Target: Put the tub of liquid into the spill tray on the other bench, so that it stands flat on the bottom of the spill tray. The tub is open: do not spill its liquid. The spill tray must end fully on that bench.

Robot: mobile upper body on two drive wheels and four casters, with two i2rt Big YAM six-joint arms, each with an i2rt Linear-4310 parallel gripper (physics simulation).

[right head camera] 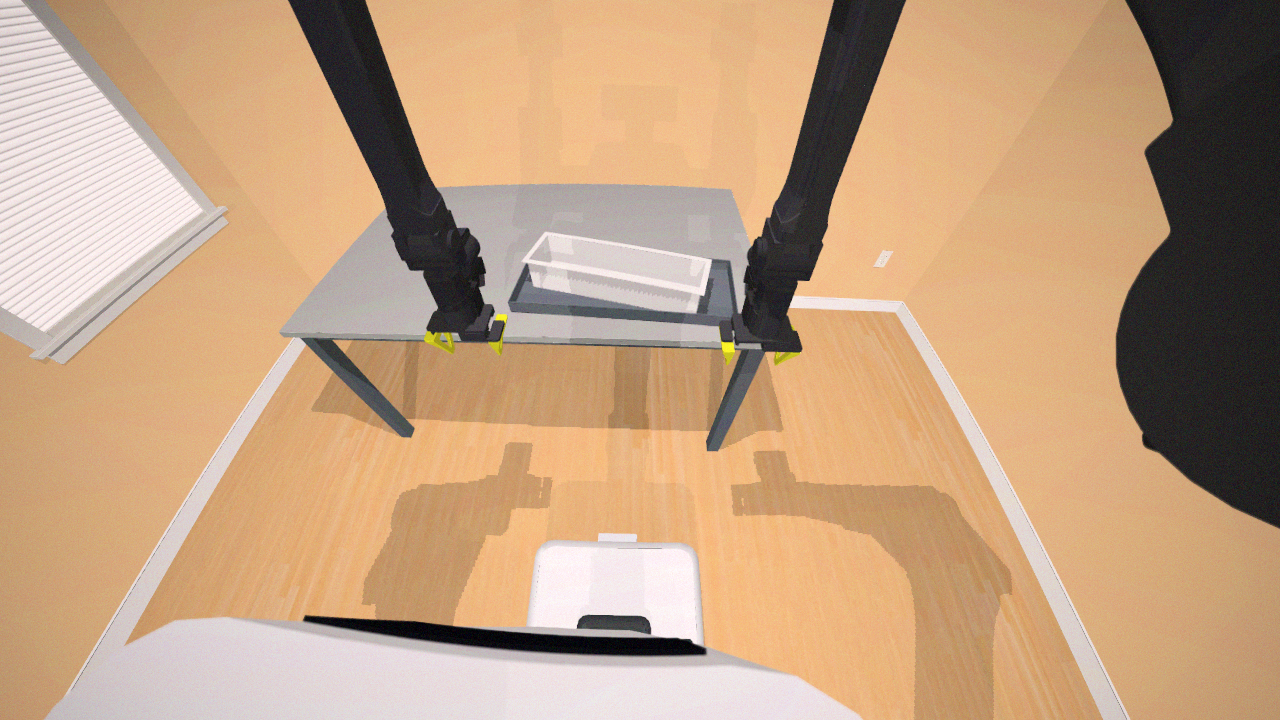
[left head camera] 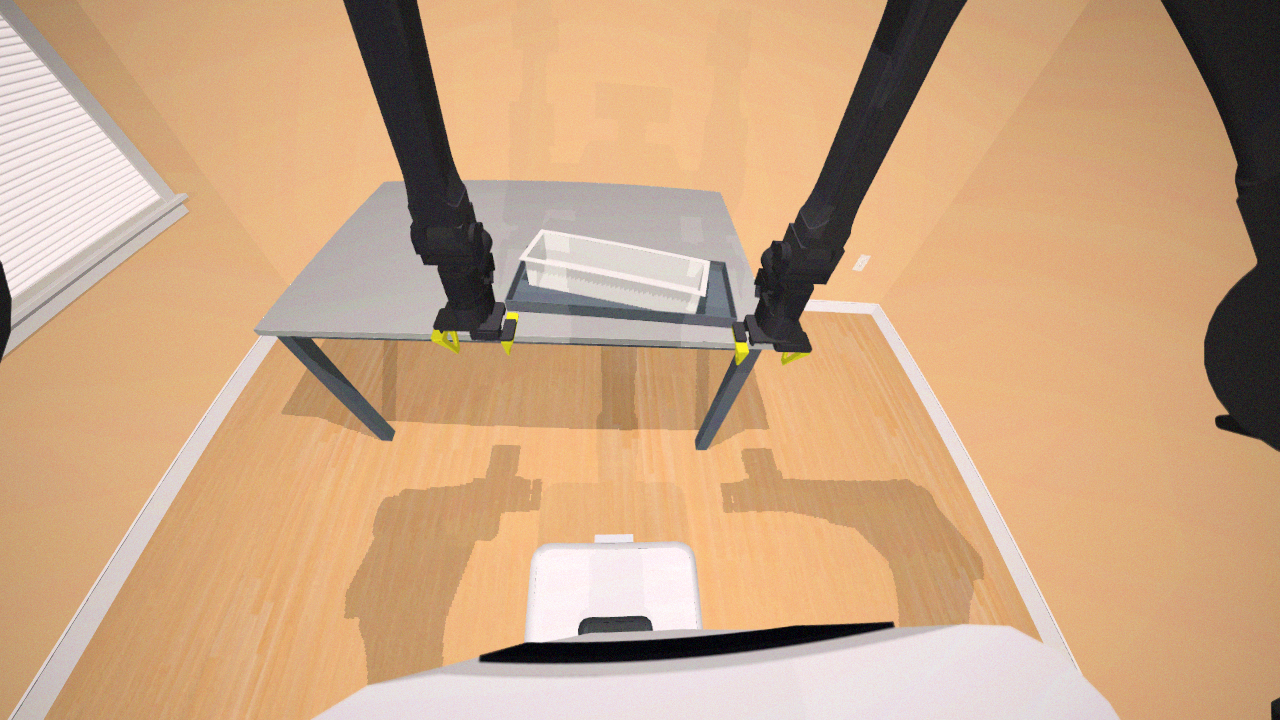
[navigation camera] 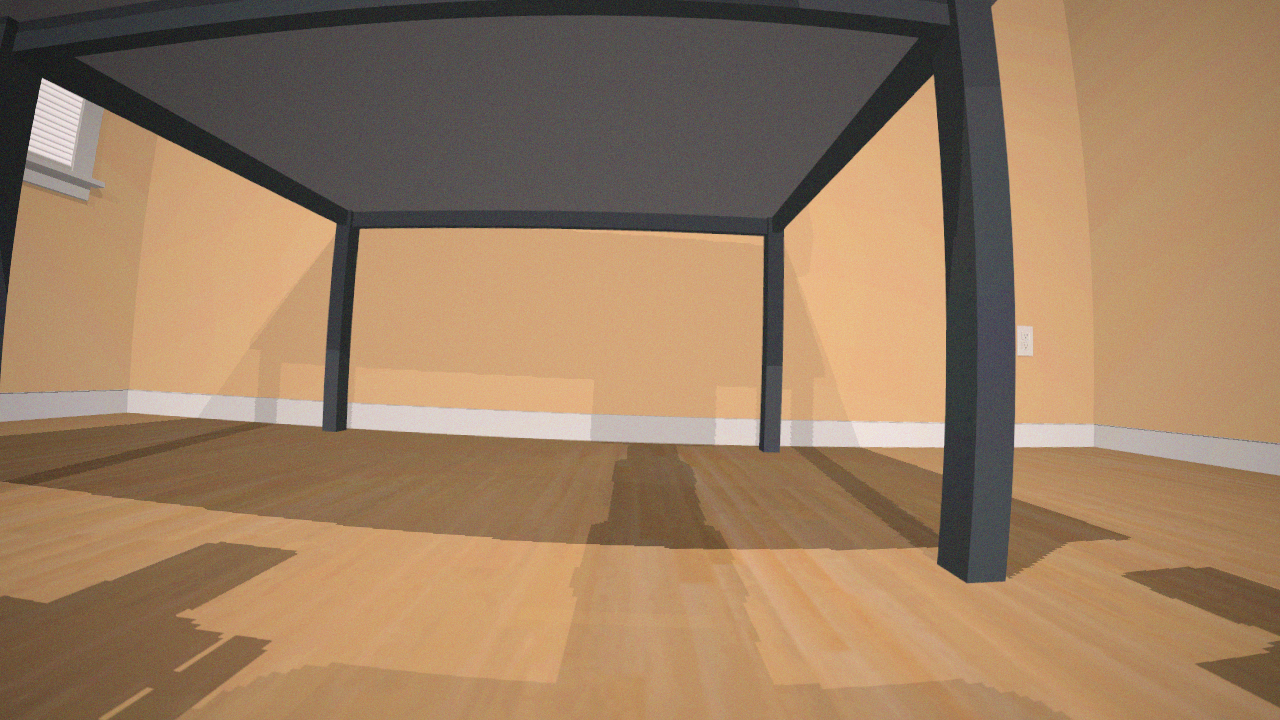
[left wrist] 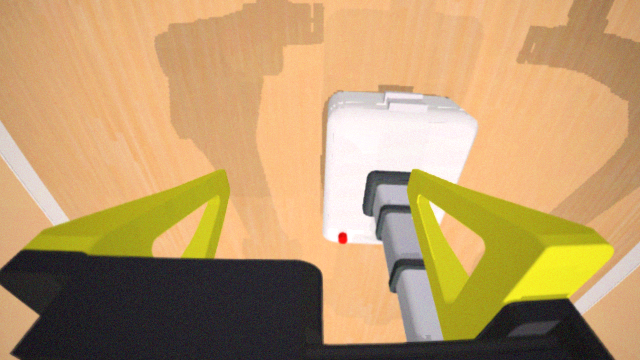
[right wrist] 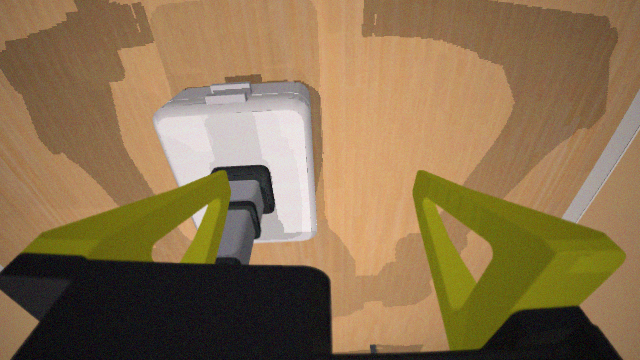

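The open white tub point(left head camera: 617, 284) point(right head camera: 617, 286) stands in the dark blue-grey spill tray point(left head camera: 722, 293) point(right head camera: 723, 291), turned at a slight angle to its walls. It looks upright; its underside is hidden and no liquid can be made out. The tray lies on the grey bench point(left head camera: 358, 259) point(right head camera: 366, 286), near its front edge and right end. My left gripper point(left head camera: 480, 349) point(right head camera: 472, 349) point(left wrist: 318, 179) is open and empty, left of the tray in the head views. My right gripper point(left head camera: 767, 360) point(right head camera: 755, 358) point(right wrist: 321, 181) is open and empty, at the right. Both wrist views show floor below the fingers.
The bench's front legs point(left head camera: 340, 389) point(right head camera: 733, 402) stand between my base point(left head camera: 617, 582) point(right head camera: 617, 582) and the back wall. The navigation camera looks under the bench, with a leg point(navigation camera: 975, 313) near at the right. A window point(left head camera: 71, 170) is at the left.
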